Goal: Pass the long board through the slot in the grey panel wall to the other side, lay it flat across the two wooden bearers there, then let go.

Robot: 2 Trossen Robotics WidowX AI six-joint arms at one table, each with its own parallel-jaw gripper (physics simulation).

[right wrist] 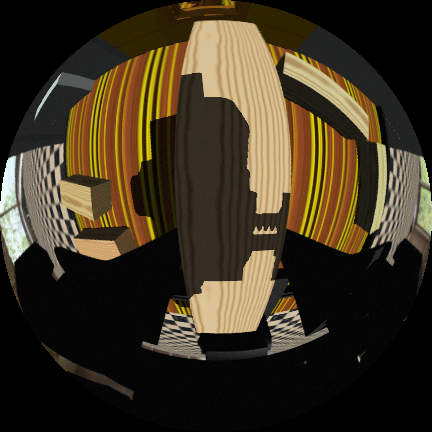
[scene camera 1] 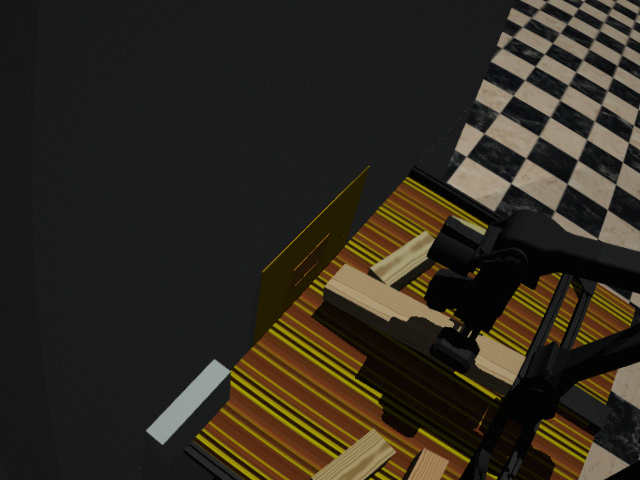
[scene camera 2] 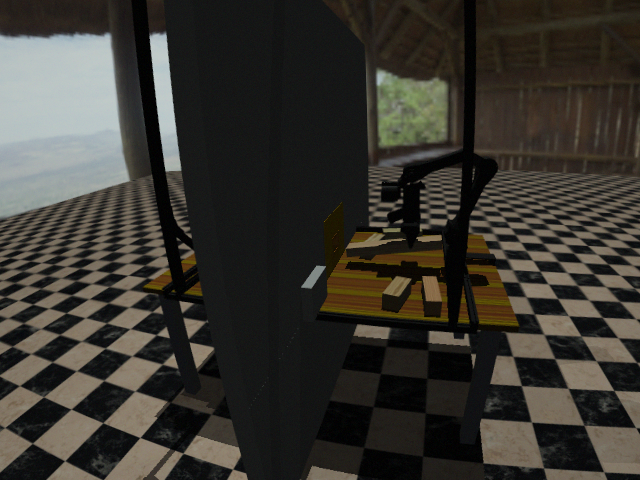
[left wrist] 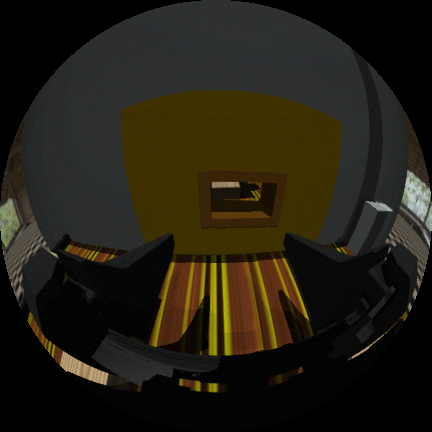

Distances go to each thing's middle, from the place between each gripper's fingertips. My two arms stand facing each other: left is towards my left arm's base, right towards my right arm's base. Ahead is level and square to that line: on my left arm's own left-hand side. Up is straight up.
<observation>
I see my right gripper 29 cm to the right of the slot (left wrist: 265, 211) and 2 cm past it. Also, from my right hand: grey block (scene camera 1: 182, 421) (33 cm behind, 30 cm to the left, 4 cm below).
My left gripper is now 20 mm past the slot and 90 mm to the left of it. The rest, counted from my left hand: grey block 330 mm behind, 80 mm to the right, 40 mm below.
</observation>
